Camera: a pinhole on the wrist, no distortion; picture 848 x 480 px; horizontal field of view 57.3 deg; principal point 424.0 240.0 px. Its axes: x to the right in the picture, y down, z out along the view. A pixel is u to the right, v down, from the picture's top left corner.
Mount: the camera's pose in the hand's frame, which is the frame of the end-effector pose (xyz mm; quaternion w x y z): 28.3 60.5 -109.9 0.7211 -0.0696 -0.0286 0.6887
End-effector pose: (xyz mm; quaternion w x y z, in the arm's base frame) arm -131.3 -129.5 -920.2 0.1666 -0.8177 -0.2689 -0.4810
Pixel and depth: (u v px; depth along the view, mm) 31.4 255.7 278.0
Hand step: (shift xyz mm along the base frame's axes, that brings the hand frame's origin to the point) 73.5 135.1 -101.5
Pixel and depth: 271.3 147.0 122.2
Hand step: 45.7 -20.2 14.3
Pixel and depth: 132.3 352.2 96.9
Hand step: 8.3 -32.2 5.8
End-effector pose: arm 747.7 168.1 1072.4 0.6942 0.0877 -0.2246 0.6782
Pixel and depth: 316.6 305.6 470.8
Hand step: -92.0 -220.2 273.7
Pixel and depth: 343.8 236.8 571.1
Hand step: -123.0 -238.7 376.5
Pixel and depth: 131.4 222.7 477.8
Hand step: 17.4 -197.4 331.5
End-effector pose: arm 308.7 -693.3 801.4 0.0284 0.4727 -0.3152 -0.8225
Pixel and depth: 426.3 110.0 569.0
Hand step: -418.5 139.3 181.9
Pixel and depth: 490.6 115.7 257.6
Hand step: -162.3 -15.8 79.1
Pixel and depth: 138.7 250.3 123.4
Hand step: -21.3 -13.8 11.8
